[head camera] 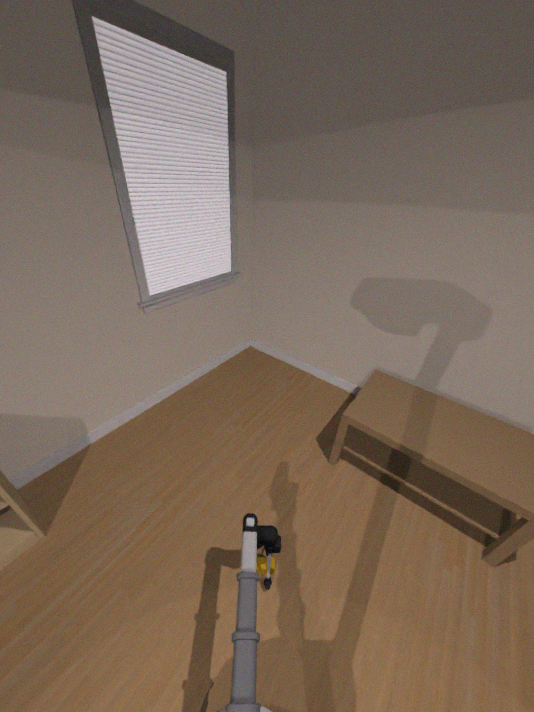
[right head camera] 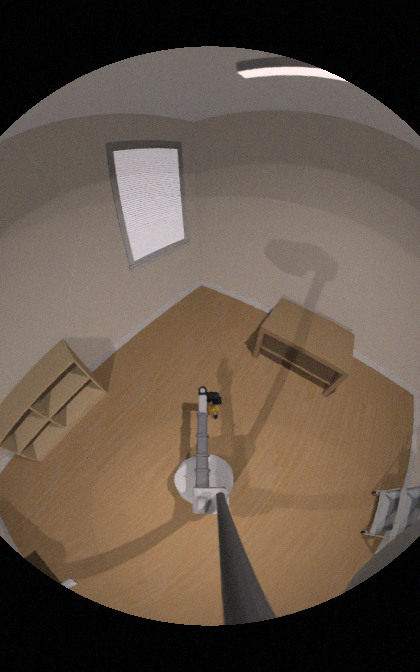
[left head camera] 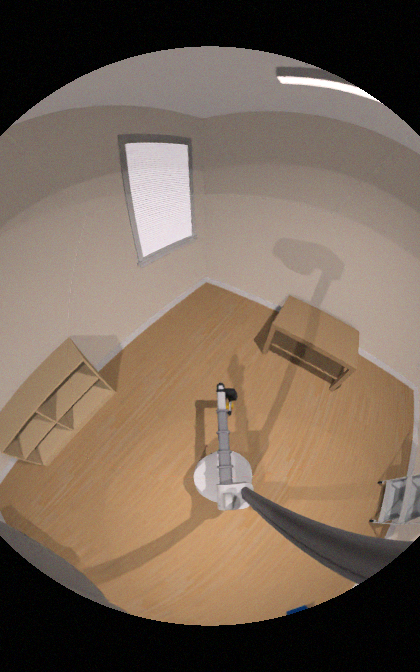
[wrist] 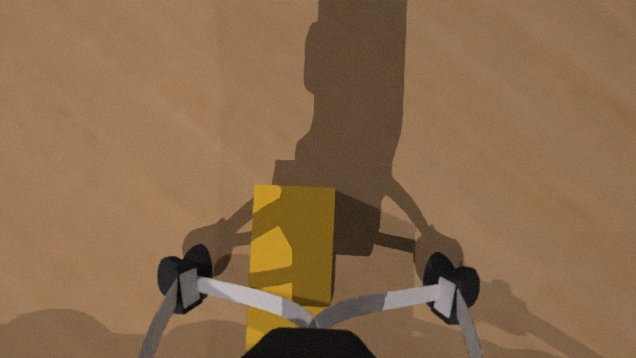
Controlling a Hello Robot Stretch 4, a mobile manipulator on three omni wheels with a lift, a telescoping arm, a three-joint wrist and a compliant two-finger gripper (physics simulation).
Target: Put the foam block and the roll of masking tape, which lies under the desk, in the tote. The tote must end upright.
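Places are measured from the robot's base along level axes (x ahead, y left, z up), in metres.
Pixels of known places: gripper, fingertip midpoint: (wrist: 317, 270).
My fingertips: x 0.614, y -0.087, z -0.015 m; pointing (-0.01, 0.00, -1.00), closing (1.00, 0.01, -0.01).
Note:
Behind a point stands the place of what it marks.
The yellow foam block (wrist: 312, 225) {z 0.033, x 0.611, y -0.051 m} (head camera: 264, 565) {z 0.033, x 0.590, y -0.072 m} (right head camera: 212, 409) lies on the floor beneath my gripper (wrist: 318, 284) {z -0.015, x 0.614, y -0.087 m}. In the wrist view the gripper is open, with one fingertip on each side of the block and a gap on both sides; the block sits nearer the left fingertip, and its near end is partly hidden by the gripper. In the head views the arm and gripper partly cover the block. The roll of masking tape does not show. No tote can be made out; a small blue thing (left head camera: 297, 610) shows at the bottom edge of the left head view, too cut off to identify.
A brown wooden table (head camera: 442, 428) {z 0.422, x 1.089, y -1.021 m} (left head camera: 320, 327) (right head camera: 312, 330) with a low bar stands at the right by the wall. A wooden shelf unit (left head camera: 42, 387) (right head camera: 35, 387) stands at the left. A grey metal-framed object (left head camera: 395, 500) (right head camera: 385, 512) is at the right edge.

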